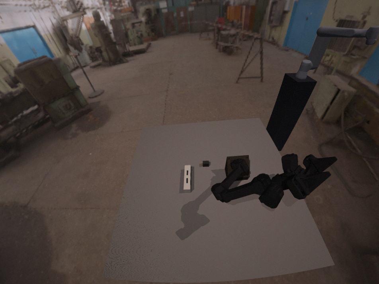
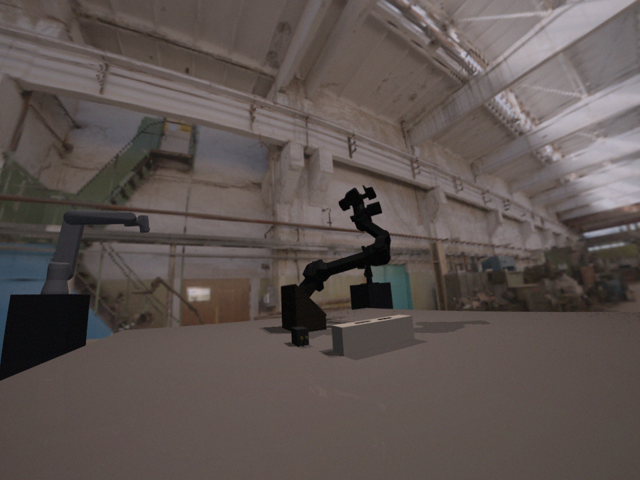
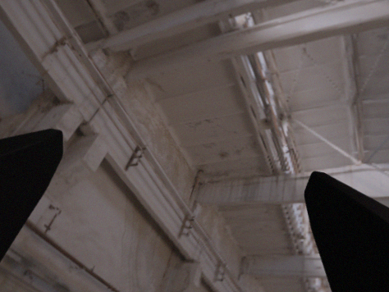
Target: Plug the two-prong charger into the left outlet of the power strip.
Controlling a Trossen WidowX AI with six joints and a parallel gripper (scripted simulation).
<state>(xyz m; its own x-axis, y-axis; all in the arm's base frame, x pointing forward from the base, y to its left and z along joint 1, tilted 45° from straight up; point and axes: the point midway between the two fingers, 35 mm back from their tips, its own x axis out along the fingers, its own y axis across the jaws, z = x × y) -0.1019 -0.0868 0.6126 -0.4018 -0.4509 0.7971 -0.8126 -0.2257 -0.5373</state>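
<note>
My gripper tip is now 63 cm above the black two-prong charger, 48 cm to the left of it and 31 cm short of it.
</note>
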